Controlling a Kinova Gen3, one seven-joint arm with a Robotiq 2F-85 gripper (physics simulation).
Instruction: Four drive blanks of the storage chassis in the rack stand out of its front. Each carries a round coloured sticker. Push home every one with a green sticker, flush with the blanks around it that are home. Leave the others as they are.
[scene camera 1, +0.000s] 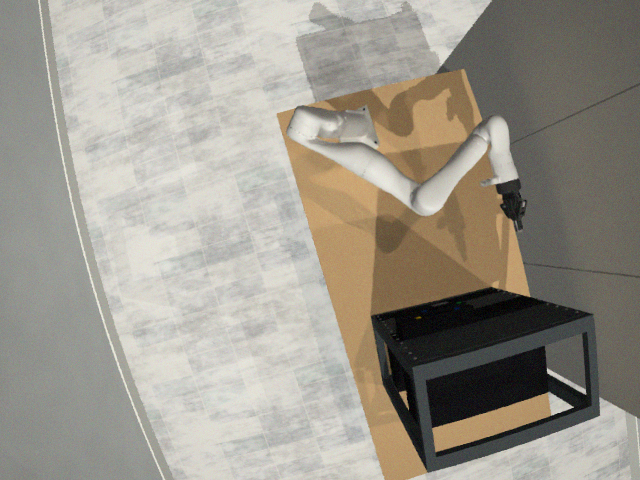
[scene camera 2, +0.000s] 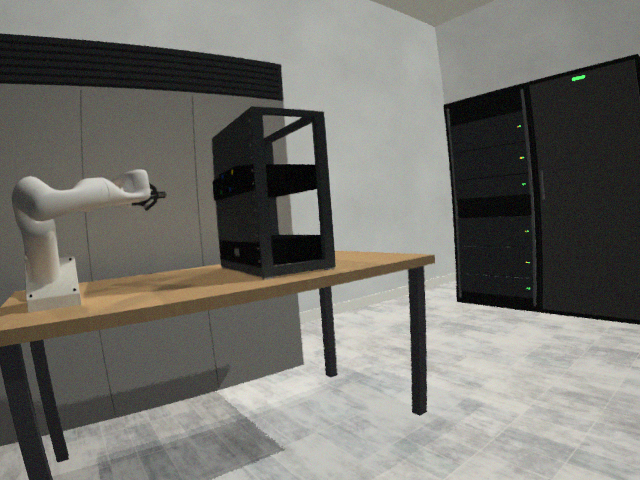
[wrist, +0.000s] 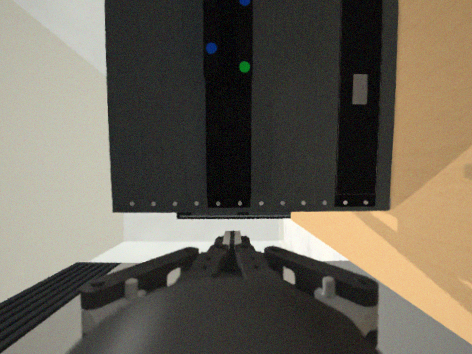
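The storage chassis (scene camera 1: 439, 322) (scene camera 2: 242, 179) (wrist: 228, 135) is a black band across the front of the dark rack (scene camera 1: 421, 413) (scene camera 2: 328, 206) (wrist: 150, 125). A green sticker (scene camera 1: 458, 302) (scene camera 2: 220, 191) (wrist: 244, 66) is in the lower row, nearest the cabinet wall. One blue sticker (scene camera 2: 222, 176) (wrist: 211, 48) is in the upper row, another blue sticker (scene camera 2: 230, 189) (wrist: 244, 1) in the lower. A yellow sticker (scene camera 1: 418, 317) (scene camera 2: 232, 172) is in the upper row. How far each blank stands out is too dark to tell. My gripper (scene camera 1: 519, 227) (scene camera 2: 162, 194) (wrist: 232, 241) is shut and empty, in the air before the rack, apart from it.
The rack stands on the wooden table (scene camera 1: 341, 268) (scene camera 2: 382, 258) (wrist: 430, 100). Below the chassis is a grey panel (wrist: 295, 125), then another black unit with a light label (scene camera 2: 237, 252) (wrist: 360, 89). A grey cabinet wall (scene camera 1: 578, 206) (scene camera 2: 144, 134) runs along the table's far side.
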